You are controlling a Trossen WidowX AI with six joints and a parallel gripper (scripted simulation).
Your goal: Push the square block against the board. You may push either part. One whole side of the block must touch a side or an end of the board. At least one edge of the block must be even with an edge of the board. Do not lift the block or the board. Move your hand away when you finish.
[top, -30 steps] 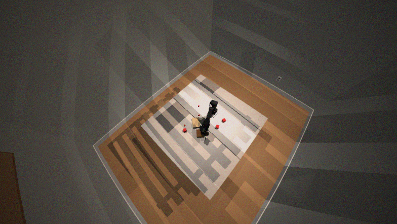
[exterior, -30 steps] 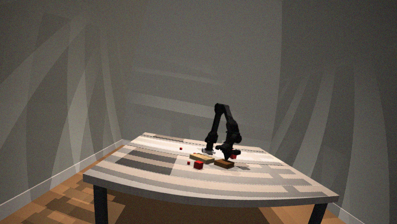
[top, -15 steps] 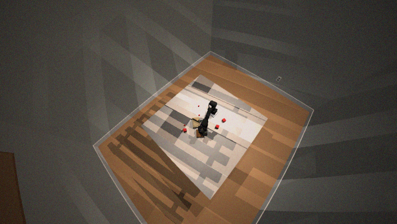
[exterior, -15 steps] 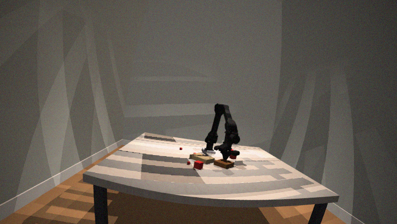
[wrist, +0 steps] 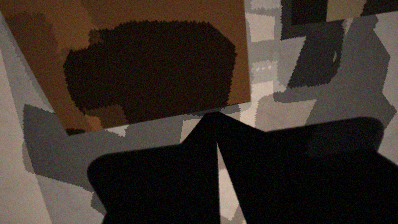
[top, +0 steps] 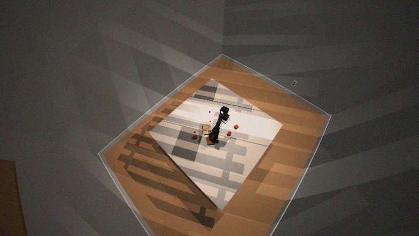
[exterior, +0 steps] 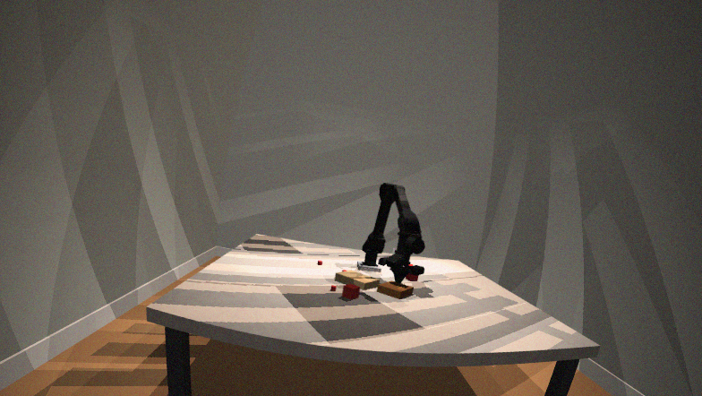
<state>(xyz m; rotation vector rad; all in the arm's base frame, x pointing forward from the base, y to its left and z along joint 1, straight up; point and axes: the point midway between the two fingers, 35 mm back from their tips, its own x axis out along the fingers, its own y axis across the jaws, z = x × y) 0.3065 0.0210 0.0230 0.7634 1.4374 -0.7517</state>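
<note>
The square block lies 60 mm ahead of my gripper tip, 30 mm to the right of it and 10 mm above it. From my gripper tip the other things lie so: light tan board (160 mm to the right, 40 mm behind, 10 mm above).
</note>
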